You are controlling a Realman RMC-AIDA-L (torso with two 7-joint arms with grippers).
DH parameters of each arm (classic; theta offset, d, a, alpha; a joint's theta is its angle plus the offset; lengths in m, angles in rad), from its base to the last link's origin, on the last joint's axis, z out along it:
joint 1: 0 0.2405 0 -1.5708
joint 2: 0 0 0 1.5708
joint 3: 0 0.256 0 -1.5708
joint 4: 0 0 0 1.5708
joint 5: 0 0.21 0 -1.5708
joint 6: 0 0 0 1.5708
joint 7: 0 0.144 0 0
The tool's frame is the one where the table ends.
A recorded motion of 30 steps. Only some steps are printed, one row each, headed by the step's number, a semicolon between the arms.
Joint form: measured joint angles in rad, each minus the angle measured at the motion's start. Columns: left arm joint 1, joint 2, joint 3, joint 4, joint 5, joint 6, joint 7; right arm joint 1, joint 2, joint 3, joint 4, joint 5, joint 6, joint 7.
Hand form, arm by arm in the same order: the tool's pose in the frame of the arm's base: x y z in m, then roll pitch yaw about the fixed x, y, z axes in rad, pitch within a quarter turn. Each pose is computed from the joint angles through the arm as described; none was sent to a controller.
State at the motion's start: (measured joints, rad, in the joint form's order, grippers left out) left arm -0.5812 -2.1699 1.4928 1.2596 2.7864 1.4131 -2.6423; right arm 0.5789 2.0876 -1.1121 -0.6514 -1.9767 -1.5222 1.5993
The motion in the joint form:
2: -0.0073 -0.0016 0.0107 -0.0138 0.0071 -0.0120 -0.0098; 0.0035 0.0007 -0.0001 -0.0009 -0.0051 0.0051 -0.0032
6: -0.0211 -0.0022 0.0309 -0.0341 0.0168 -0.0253 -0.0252; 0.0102 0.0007 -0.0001 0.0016 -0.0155 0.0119 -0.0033
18: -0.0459 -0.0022 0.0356 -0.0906 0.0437 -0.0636 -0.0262; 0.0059 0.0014 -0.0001 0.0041 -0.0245 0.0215 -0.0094
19: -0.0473 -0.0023 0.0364 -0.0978 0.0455 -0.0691 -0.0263; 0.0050 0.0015 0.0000 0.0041 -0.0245 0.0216 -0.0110
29: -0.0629 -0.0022 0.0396 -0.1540 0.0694 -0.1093 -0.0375; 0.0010 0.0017 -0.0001 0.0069 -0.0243 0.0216 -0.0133
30: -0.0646 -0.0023 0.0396 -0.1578 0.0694 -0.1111 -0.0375; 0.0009 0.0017 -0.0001 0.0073 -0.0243 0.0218 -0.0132
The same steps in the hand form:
2: -0.1955 0.3497 -0.0478 -2.5709 0.2702 0.7824; 0.2289 0.3135 -0.0584 3.0236 0.2438 -0.4711
6: -0.1942 0.3508 -0.0525 -2.5616 0.2838 0.7796; 0.2288 0.3150 -0.0592 3.0296 0.2333 -0.4648
18: -0.1990 0.3563 -0.0569 -2.5347 0.3028 0.7794; 0.2320 0.3142 -0.0602 3.0390 0.2253 -0.4637
19: -0.2000 0.3566 -0.0577 -2.5327 0.3042 0.7804; 0.2323 0.3140 -0.0602 3.0394 0.2256 -0.4630
29: -0.2078 0.3602 -0.0618 -2.5047 0.3141 0.7960; 0.2338 0.3127 -0.0607 3.0380 0.2256 -0.4673
30: -0.2080 0.3603 -0.0622 -2.5048 0.3149 0.7962; 0.2339 0.3126 -0.0607 3.0379 0.2255 -0.4679

